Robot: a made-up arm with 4 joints. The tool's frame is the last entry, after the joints.
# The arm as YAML. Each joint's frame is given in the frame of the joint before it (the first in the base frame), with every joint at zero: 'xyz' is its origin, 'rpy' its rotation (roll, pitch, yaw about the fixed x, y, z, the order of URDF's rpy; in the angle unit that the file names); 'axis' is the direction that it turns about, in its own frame. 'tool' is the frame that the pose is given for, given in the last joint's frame.
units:
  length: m
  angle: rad
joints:
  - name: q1
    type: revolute
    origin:
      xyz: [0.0, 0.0, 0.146]
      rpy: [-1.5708, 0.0, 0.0]
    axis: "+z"
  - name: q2
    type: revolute
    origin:
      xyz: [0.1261, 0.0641, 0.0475]
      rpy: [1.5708, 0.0, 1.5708]
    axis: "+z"
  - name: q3
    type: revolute
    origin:
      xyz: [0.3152, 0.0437, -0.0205]
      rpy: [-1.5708, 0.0, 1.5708]
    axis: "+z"
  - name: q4
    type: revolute
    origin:
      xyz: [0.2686, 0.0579, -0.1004]
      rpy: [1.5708, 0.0, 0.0]
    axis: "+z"
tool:
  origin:
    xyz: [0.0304, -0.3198, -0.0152]
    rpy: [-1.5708, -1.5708, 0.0]
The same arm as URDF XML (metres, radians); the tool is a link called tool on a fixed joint. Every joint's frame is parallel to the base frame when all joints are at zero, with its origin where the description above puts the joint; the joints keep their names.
<robot name="arm">
<joint name="q1" type="continuous"><parent link="base"/><child link="link1"/><origin xyz="0.0000 0.0000 0.1460" rpy="0.0000 0.0000 0.0000"/><axis xyz="0 1 0"/></joint>
<joint name="q2" type="continuous"><parent link="link1"/><child link="link2"/><origin xyz="0.1261 0.0475 -0.0641" rpy="0.0000 0.0000 0.0000"/><axis xyz="1 0 0"/></joint>
<joint name="q3" type="continuous"><parent link="link2"/><child link="link3"/><origin xyz="-0.0205 0.0437 -0.3152" rpy="0.0000 0.0000 0.0000"/><axis xyz="0 0 1"/></joint>
<joint name="q4" type="continuous"><parent link="link3"/><child link="link4"/><origin xyz="-0.0579 0.2686 -0.1004" rpy="0.0000 0.0000 0.0000"/><axis xyz="1 0 0"/></joint>
<joint name="tool_joint" type="fixed"><parent link="link4"/><child link="tool"/><origin xyz="-0.0152 0.0304 -0.3198" rpy="0.0000 0.0000 0.0000"/></joint>
<link name="base"/>
<link name="link1"/>
<link name="link2"/>
<link name="link3"/>
<link name="link4"/>
<link name="tool"/>
</robot>

